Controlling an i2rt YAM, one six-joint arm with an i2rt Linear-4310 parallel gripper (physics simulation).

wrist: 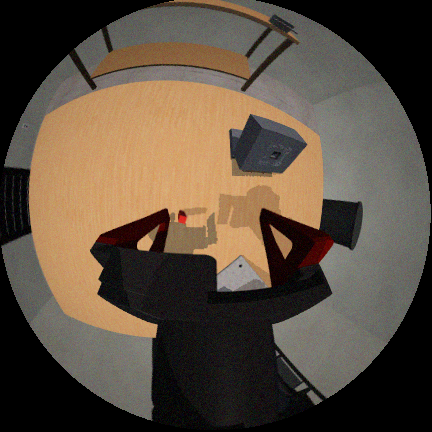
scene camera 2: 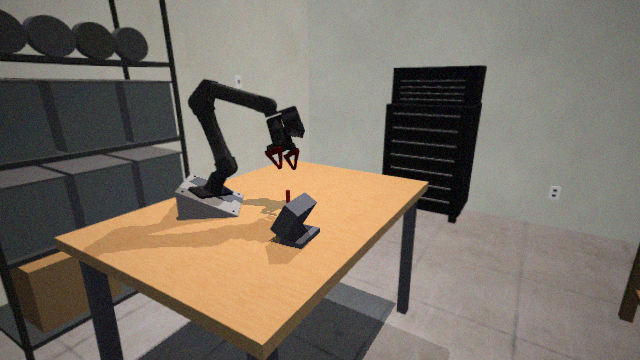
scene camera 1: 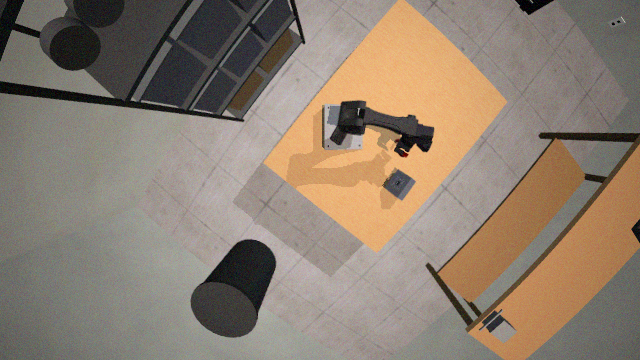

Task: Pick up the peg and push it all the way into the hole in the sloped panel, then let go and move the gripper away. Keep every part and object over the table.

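Places are measured from the arm's base along level axes (x left, y ahead, z down), in millimetres.
Pixels of known places: gripper, fingertip midpoint: [wrist: 214, 212] [scene camera 2: 287, 169] [scene camera 1: 406, 148]; arm's base, link origin: [scene camera 2: 211, 191].
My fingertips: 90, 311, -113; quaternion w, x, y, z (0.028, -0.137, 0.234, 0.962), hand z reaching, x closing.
For each thing: its top centre in the pictures, then the offset to it from my fingertips, as dx, dy, dz. Level surfaces: height alone.
- red peg, top centre: [wrist: 182, 219] [scene camera 2: 287, 190] +28, -23, +96
- grey sloped panel, top centre: [wrist: 288, 136] [scene camera 2: 294, 198] [scene camera 1: 404, 187] -159, +131, +38
- wooden table, surface height: dz +176
The red peg [scene camera 2: 287, 195] [wrist: 182, 217] stands upright on the table, behind the sloped panel in the scene camera 2 view. In the wrist view it shows end-on, between the fingertips and nearer the left one. In the scene camera 1 view I cannot tell it from the red fingers. The grey sloped panel [scene camera 1: 407, 186] [scene camera 2: 295, 214] [wrist: 257, 142] stands on its foot; its square hole [wrist: 275, 154] is empty. My gripper [scene camera 1: 400, 148] [scene camera 2: 287, 168] [wrist: 214, 212] is open and empty, pointing down, well above the table near the peg.
The arm's wedge-shaped base [scene camera 1: 327, 142] [scene camera 2: 202, 207] [wrist: 241, 270] is on the wooden table [scene camera 1: 415, 60] [scene camera 2: 200, 285] [wrist: 125, 140]. The panel stands near one long table edge. A shelf rack, a black bin [scene camera 1: 235, 295] [wrist: 341, 222], a drawer cabinet [scene camera 2: 432, 150] and a second bench stand around the table.
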